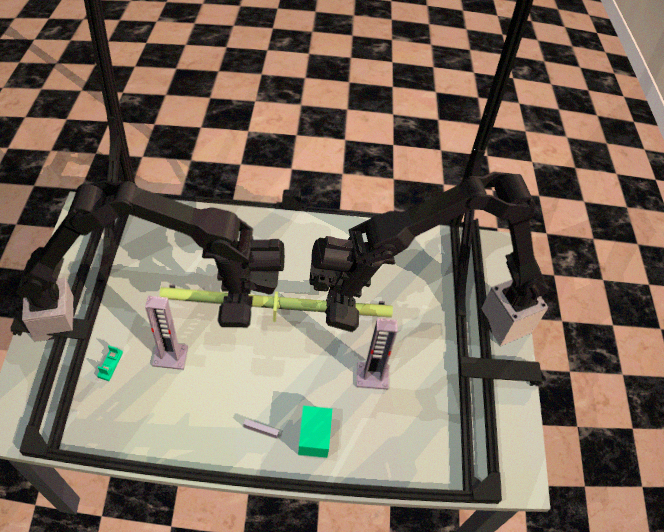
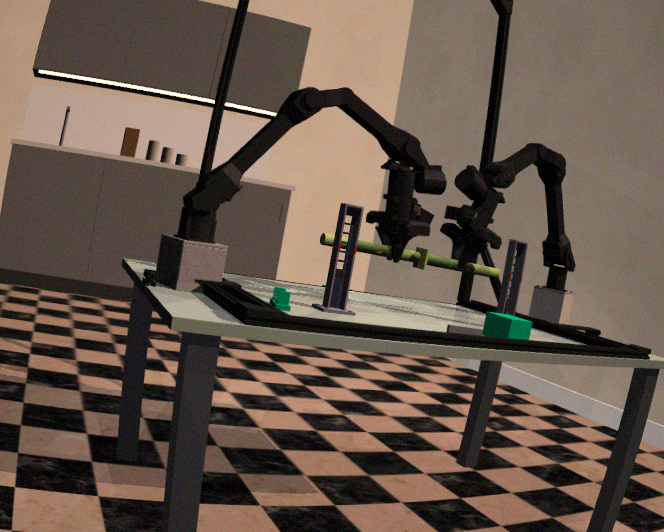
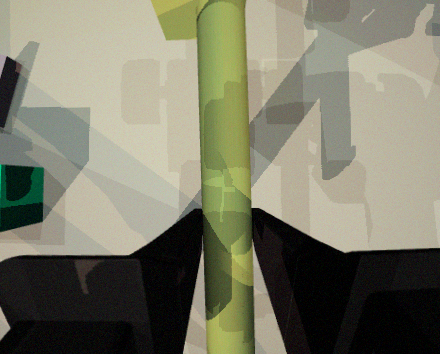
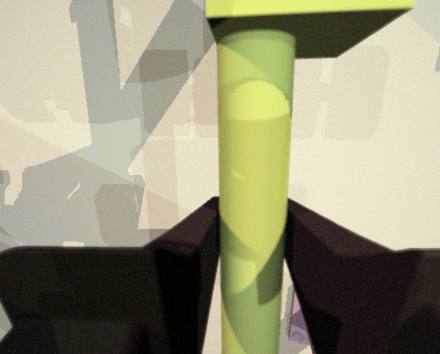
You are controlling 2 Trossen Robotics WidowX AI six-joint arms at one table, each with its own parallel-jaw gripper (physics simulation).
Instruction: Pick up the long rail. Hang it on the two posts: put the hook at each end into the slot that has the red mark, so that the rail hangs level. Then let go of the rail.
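Note:
The long yellow-green rail is held above the table, roughly level. My left gripper is shut on it to the right of its middle flange; my right gripper is shut on it to the left. The left post and the right post stand upright with red marks beside their slots. The rail is on the arms' side of both posts, apart from the slots. Its hooks are too small to make out clearly.
A green block and a loose pale bar lie near the front edge. A small green bracket lies left of the left post. A black frame borders the work area.

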